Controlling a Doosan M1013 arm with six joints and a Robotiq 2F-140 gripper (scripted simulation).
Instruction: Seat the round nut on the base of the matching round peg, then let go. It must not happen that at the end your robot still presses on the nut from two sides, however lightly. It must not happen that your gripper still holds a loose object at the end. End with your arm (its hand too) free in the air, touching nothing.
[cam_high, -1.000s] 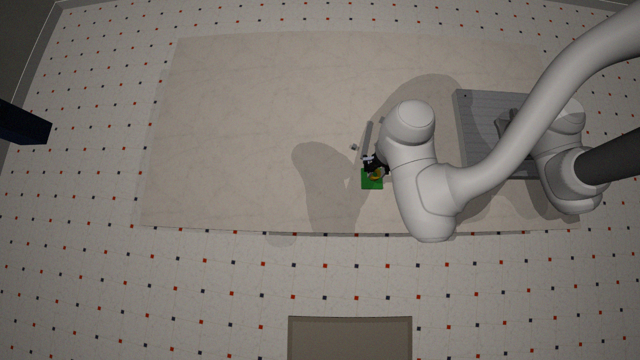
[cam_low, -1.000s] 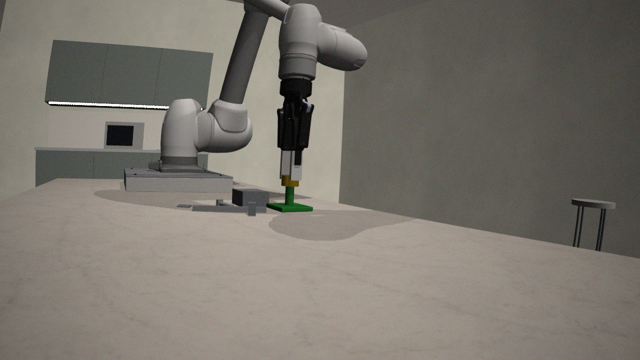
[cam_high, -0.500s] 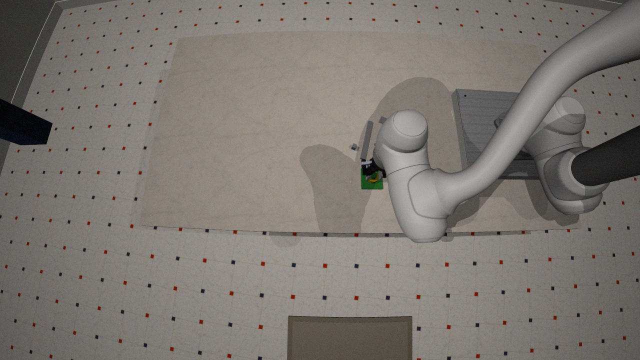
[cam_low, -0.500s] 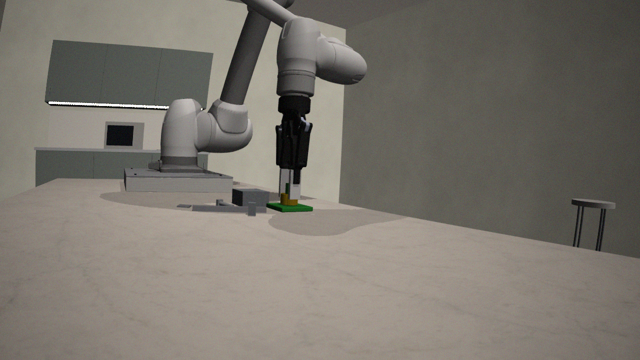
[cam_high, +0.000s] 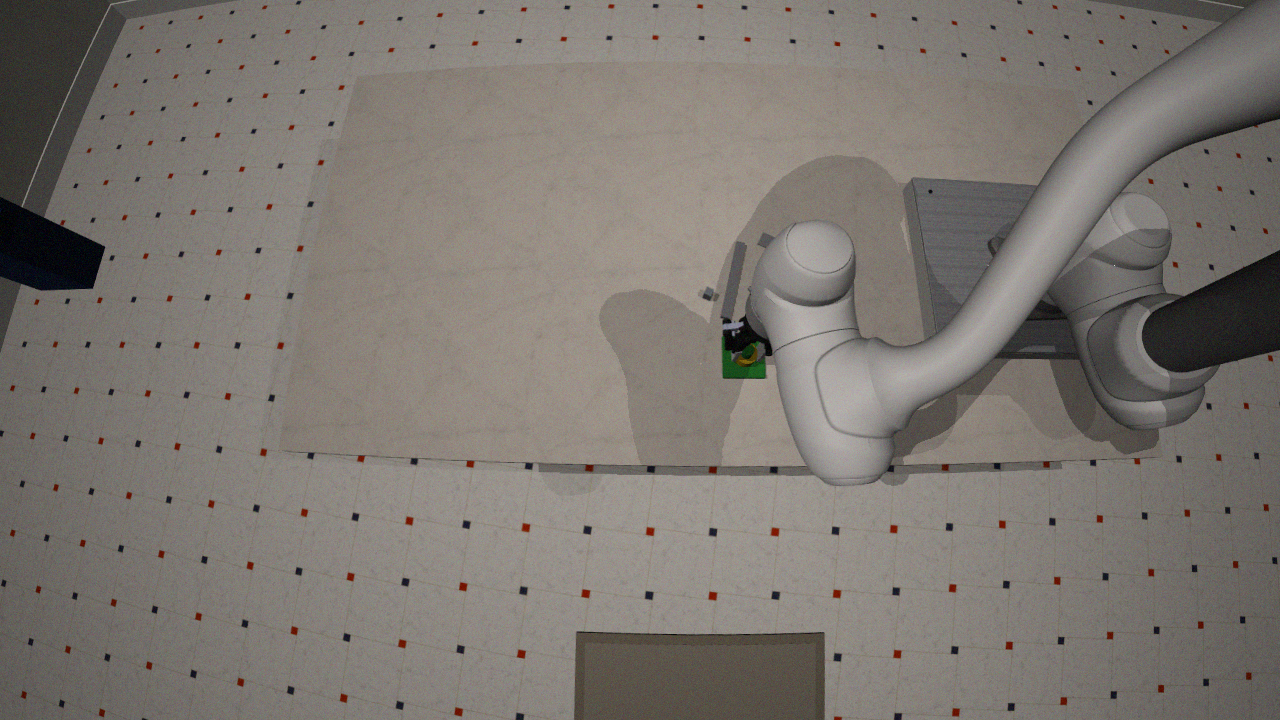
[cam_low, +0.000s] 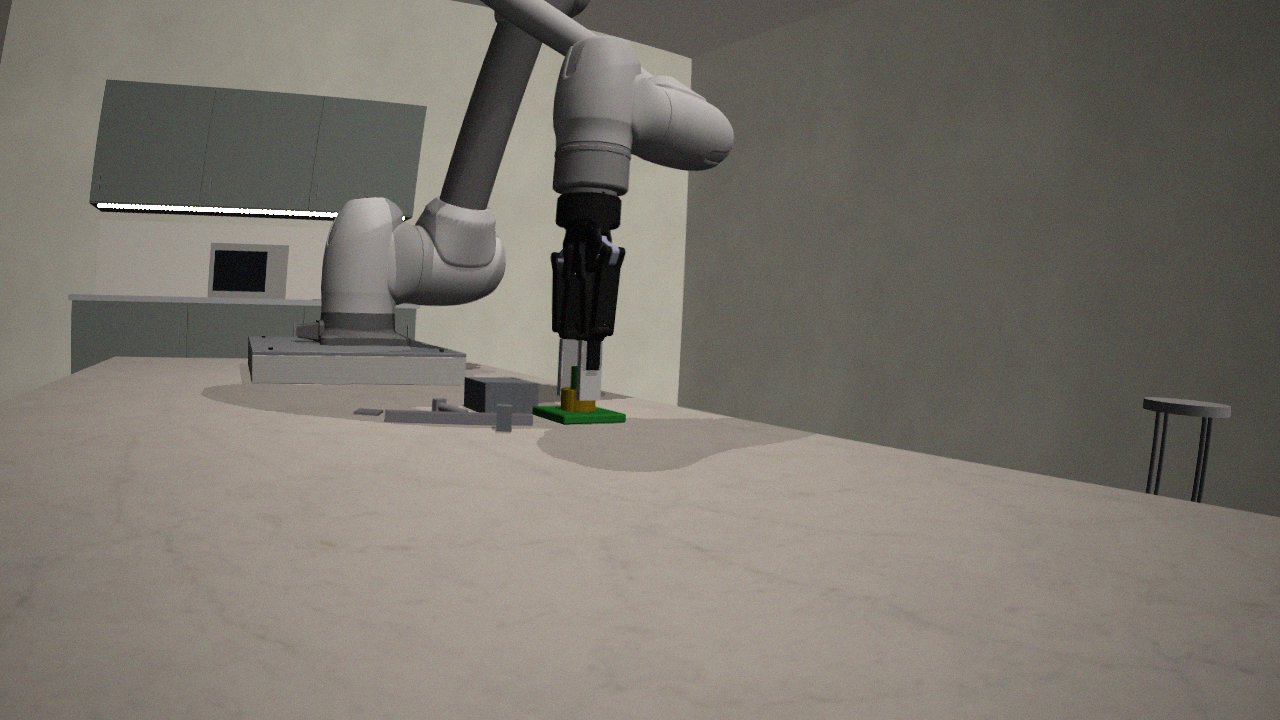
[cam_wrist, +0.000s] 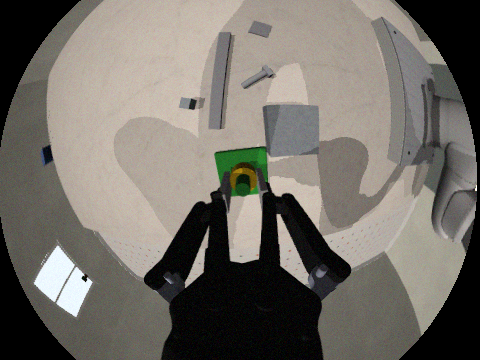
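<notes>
Right now my hand is 80 mm past the grey block, 60 mm to the left of it and 40 mm above it. From my hand the other things lie so: small bolt (50 mm behind, 150 mm to the right, 50 mm below); long grey bar (10 mm ahead, 160 mm to the right, 50 mm below).
</notes>
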